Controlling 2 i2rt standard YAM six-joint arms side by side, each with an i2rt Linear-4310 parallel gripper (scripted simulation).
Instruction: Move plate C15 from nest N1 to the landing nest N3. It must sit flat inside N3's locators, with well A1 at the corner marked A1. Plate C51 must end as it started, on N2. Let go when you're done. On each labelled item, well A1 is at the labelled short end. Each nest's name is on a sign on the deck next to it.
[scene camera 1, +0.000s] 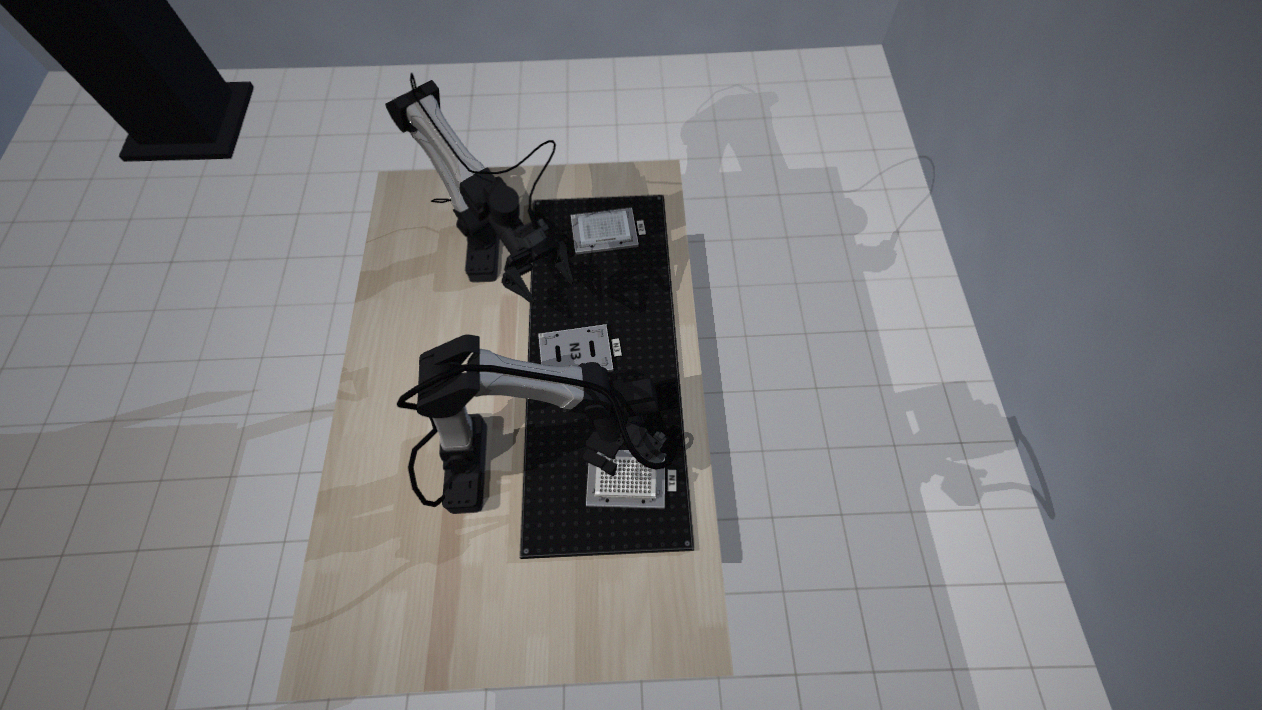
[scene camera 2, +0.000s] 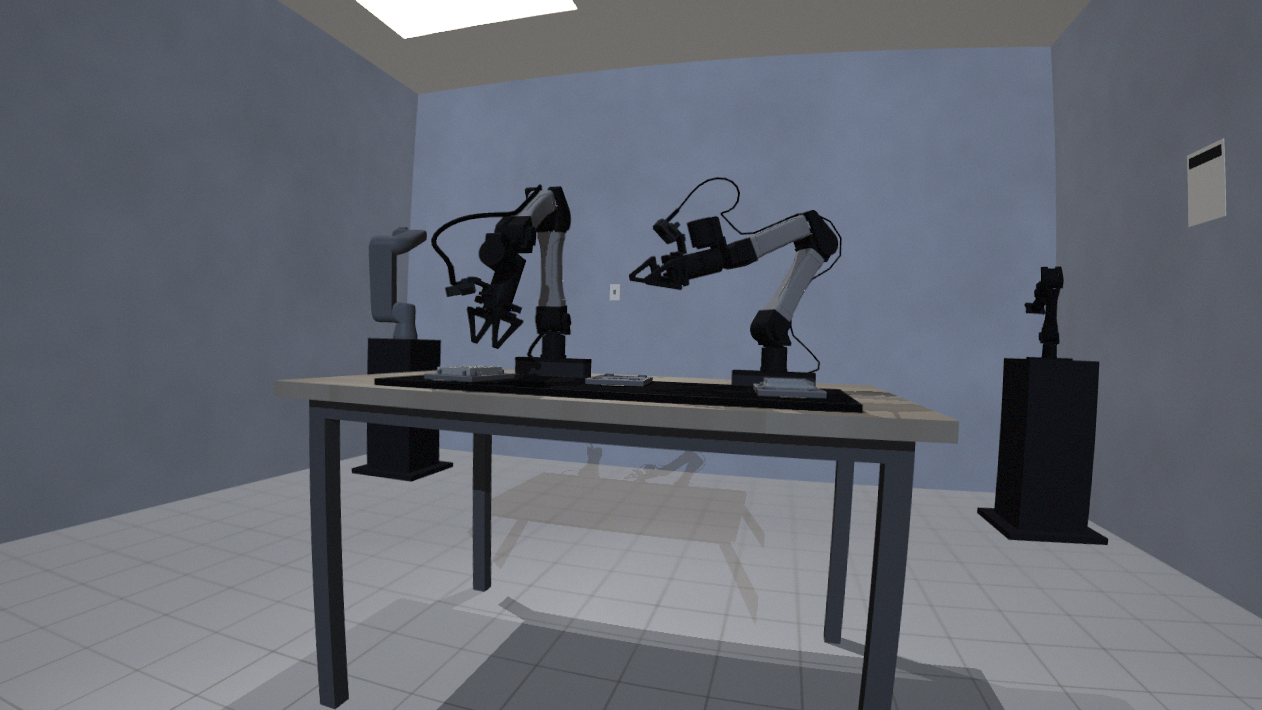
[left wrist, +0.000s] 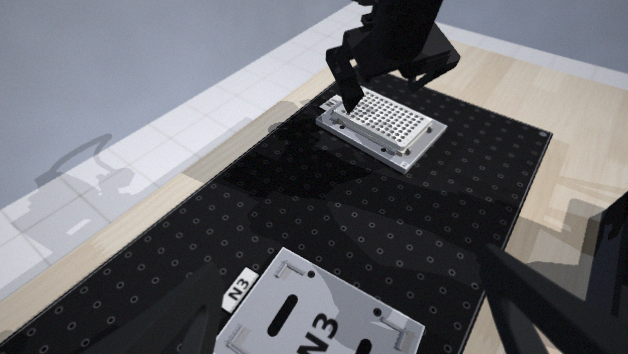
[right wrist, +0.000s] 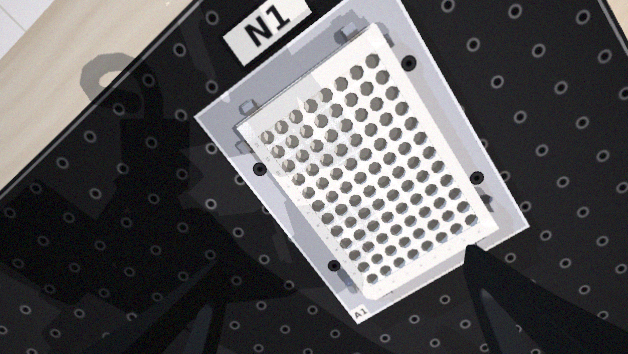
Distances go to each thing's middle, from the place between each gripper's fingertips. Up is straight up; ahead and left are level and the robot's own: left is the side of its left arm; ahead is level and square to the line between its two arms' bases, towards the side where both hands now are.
Labels:
Right now the nest N3 (scene camera 1: 548, 354) is 10 cm behind my right hand (scene camera 2: 484, 345), 28 cm to the left of it and 8 cm below it.
Right now the nest N3 is 3 cm ahead of my left hand (scene camera 1: 553, 292), 3 cm to the right of it and 22 cm below it.

